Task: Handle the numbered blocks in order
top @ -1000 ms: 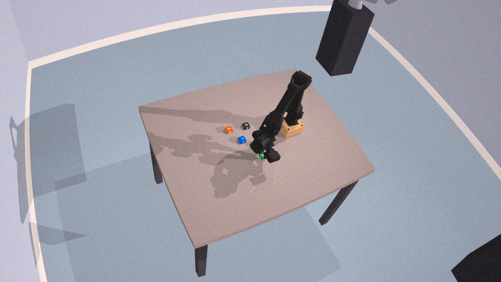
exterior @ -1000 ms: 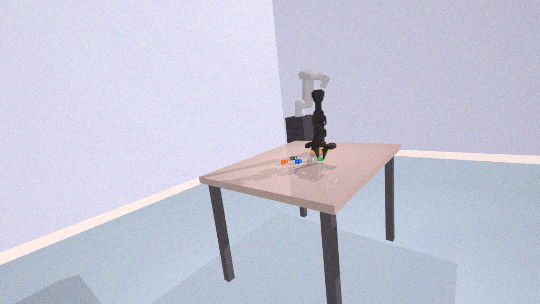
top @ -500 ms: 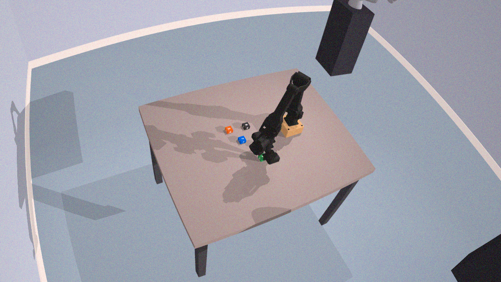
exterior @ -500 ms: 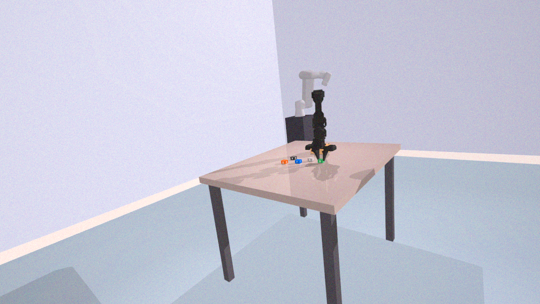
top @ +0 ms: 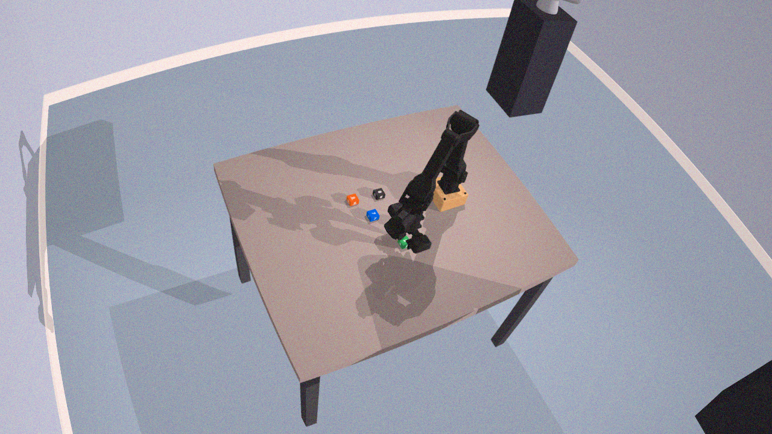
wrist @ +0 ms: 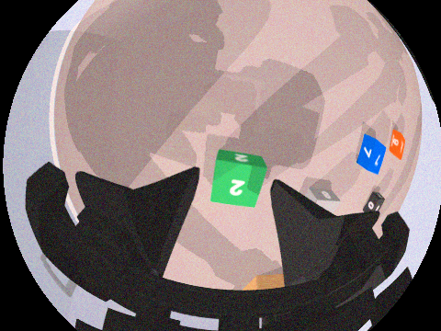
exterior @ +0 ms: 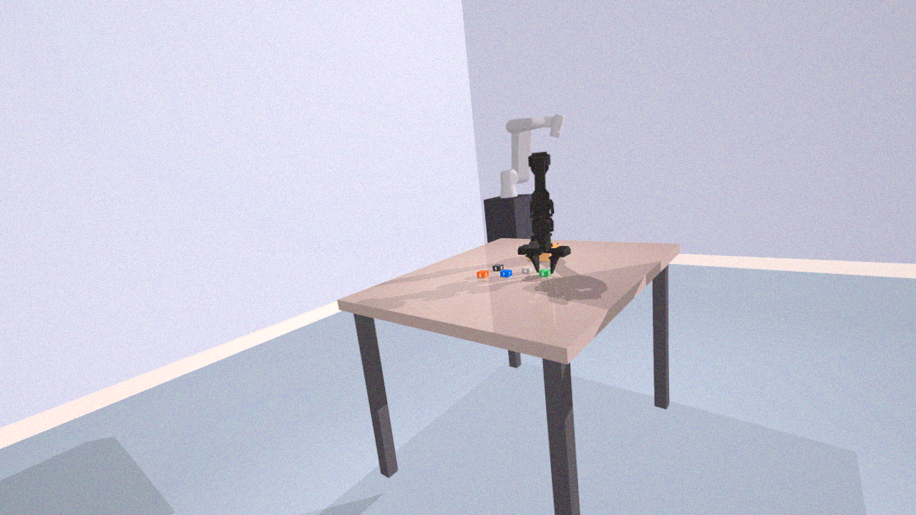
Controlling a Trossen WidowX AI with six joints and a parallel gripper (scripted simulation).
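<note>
Now: the green block right at my gripper tip. Also, from my gripper tip: grey block (80 mm to the right, 10 mm behind); then blue block (140 mm to the right, 50 mm ahead); then black block (220 mm to the right).
</note>
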